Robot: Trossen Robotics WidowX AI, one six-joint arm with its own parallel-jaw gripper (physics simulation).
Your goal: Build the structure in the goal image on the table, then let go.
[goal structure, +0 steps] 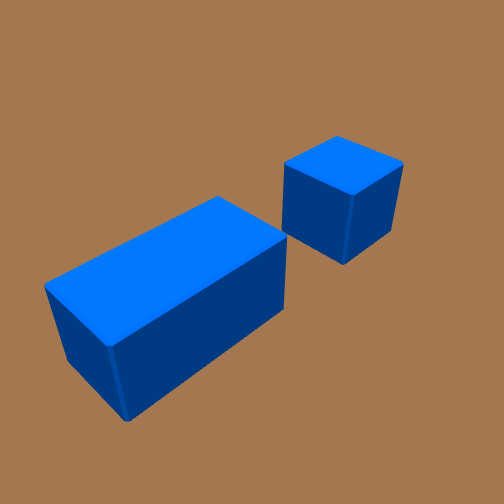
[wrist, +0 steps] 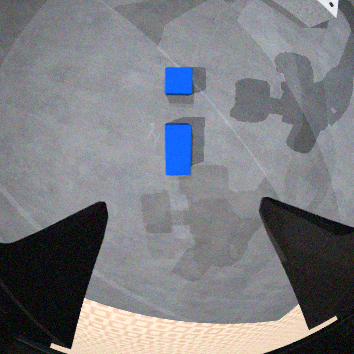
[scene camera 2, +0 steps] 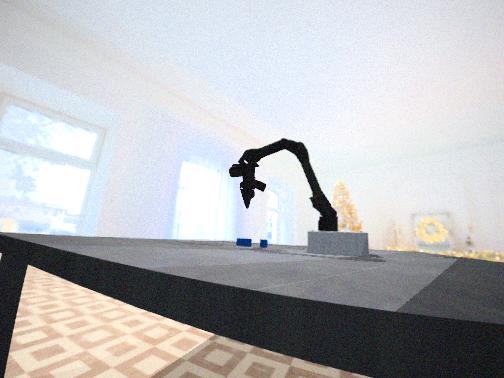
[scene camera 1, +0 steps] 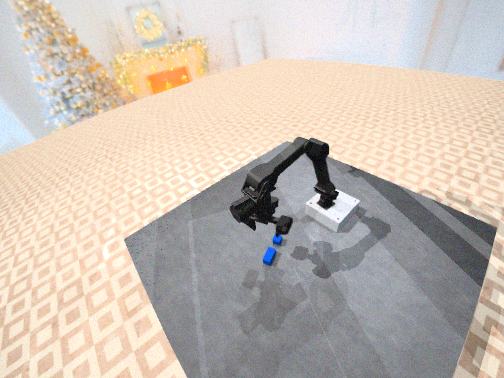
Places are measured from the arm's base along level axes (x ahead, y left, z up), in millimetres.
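Pixels of known places: gripper, between the fingertips: (wrist: 185, 208) (scene camera 2: 246, 207) (scene camera 1: 266, 233); arm's base, origin of its link: (scene camera 2: 328, 232) (scene camera 1: 325, 203).
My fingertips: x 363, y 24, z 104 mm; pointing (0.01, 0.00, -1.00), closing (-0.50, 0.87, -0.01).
Note:
Ahead of a thing's pixels: the offset from my fingertips to its top centre. Level surfaces: height alone.
A blue cube @[dx -77, dy -41, dz -143 mm] (scene camera 1: 277, 240) (scene camera 2: 263, 243) (wrist: 178, 81) and a longer blue block @[dx +1, dy +3, dz -143 mm] (scene camera 1: 269, 256) (scene camera 2: 244, 242) (wrist: 178, 150) rest on the grey table @[dz -176 mm] (scene camera 1: 210, 310) (scene camera 2: 300, 272) (wrist: 75, 125). The long block lies flat. They stand in one line with a small gap between them, the cube on the robot base's side. Their sides look parallel in the wrist view. My gripper (scene camera 1: 266, 230) (scene camera 2: 246, 206) (wrist: 185, 208) is open and empty, well above the table and both blocks. It touches neither block.
The white robot base (scene camera 1: 340, 212) (scene camera 2: 337, 243) stands on the table beyond the cube; its corner shows at the top right of the wrist view. Shadows of the arm fall across the table. The patterned floor (scene camera 1: 60, 300) (scene camera 2: 85, 330) lies past the table edges.

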